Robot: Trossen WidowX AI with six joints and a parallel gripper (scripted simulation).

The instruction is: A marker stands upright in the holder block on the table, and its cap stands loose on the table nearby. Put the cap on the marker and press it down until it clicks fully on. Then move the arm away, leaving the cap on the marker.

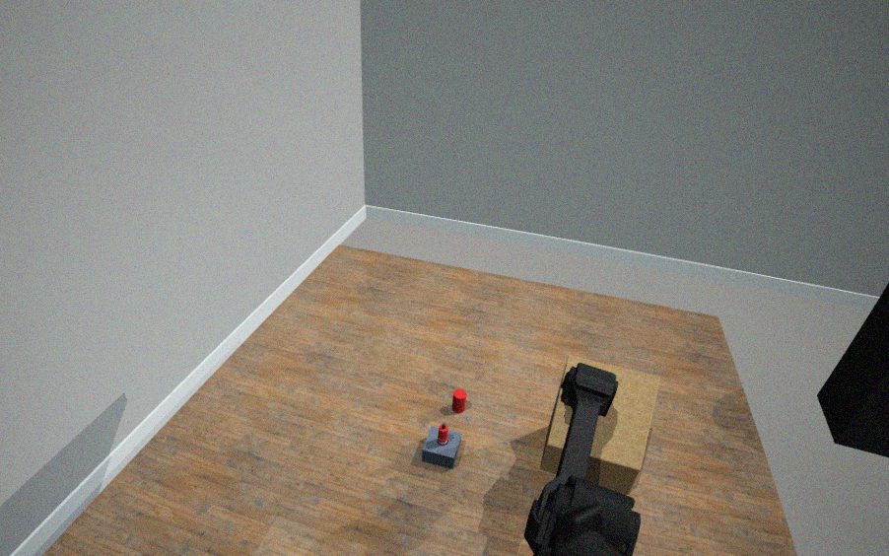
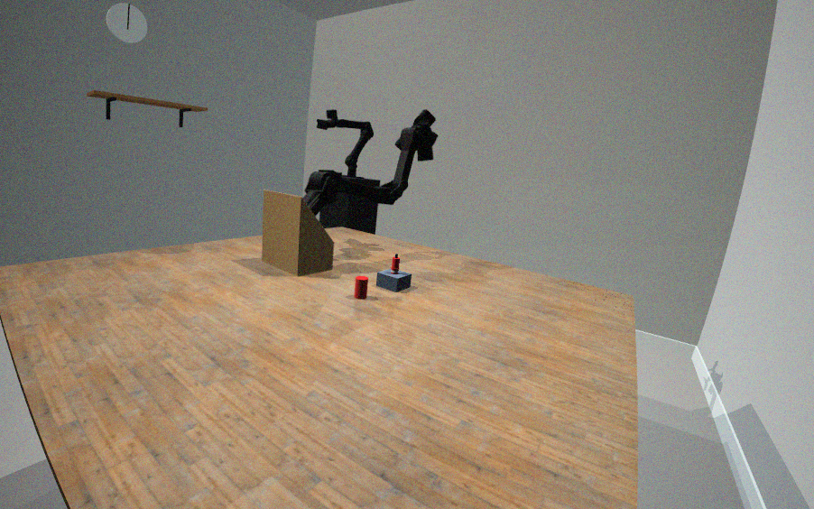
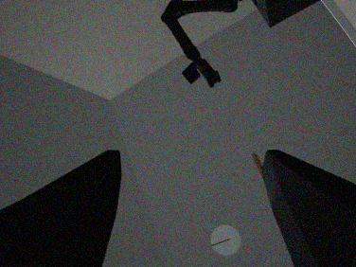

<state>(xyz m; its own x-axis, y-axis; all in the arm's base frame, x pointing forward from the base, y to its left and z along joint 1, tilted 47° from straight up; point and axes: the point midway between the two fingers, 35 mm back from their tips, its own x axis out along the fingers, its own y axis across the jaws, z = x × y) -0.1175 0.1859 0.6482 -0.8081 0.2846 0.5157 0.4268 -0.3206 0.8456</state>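
The red cap lies 63 cm to the right of my gripper tip, 45 cm below it and 41 cm ahead of it. Round my gripper tip: blue-grey holder block 50 cm to the right, 46 cm below, 40 cm ahead.
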